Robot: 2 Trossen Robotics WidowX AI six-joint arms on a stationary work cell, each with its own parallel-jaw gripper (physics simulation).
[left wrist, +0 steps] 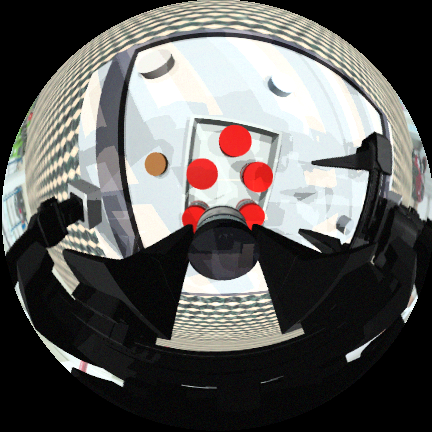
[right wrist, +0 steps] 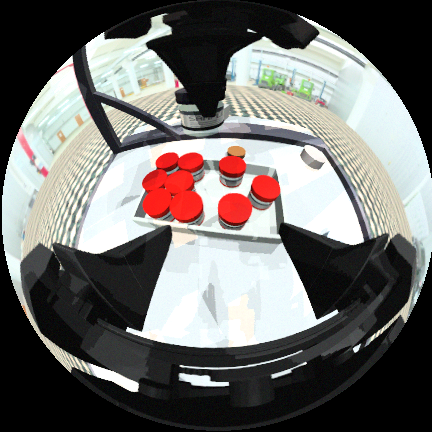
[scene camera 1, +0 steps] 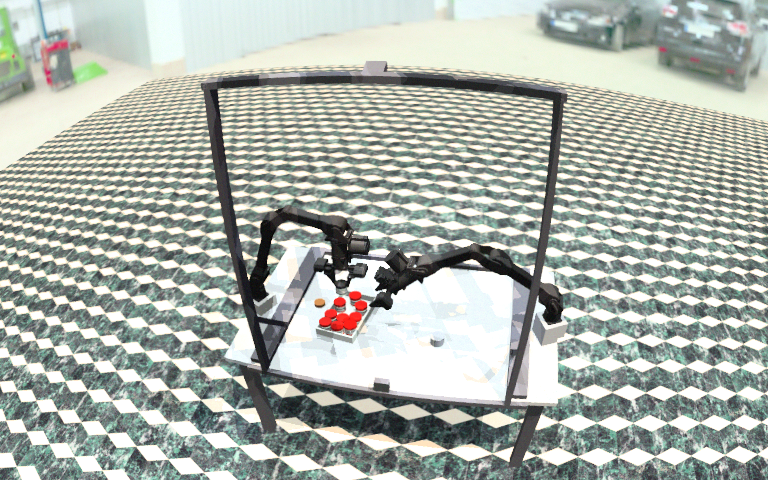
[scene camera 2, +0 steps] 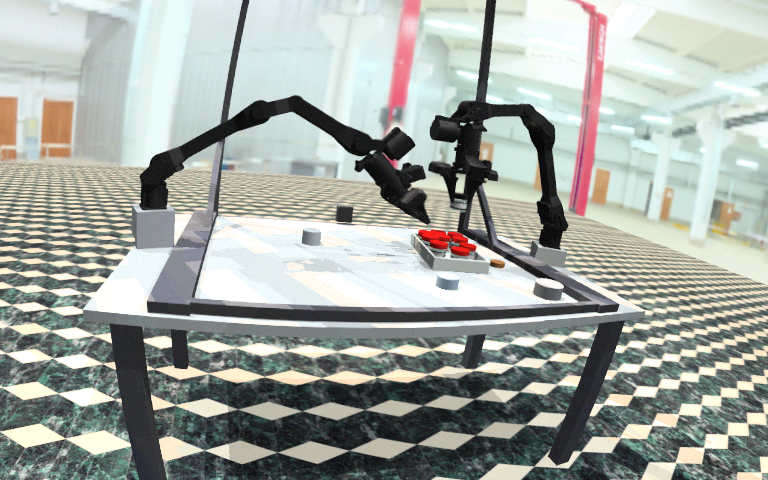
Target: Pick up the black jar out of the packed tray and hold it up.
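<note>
The black-lidded jar is upright in the air above the tray. My left gripper is shut on it, a finger on each side. Several red-lidded jars stand in the tray. My right gripper is open and empty beside the tray; its near finger hides the other in scene camera 2. In the right wrist view a left finger covers part of the held jar.
An orange-brown disc lies beside the tray. A grey cylinder, a bluish one and a whitish one stand on the table. Dark frame posts flank the arms.
</note>
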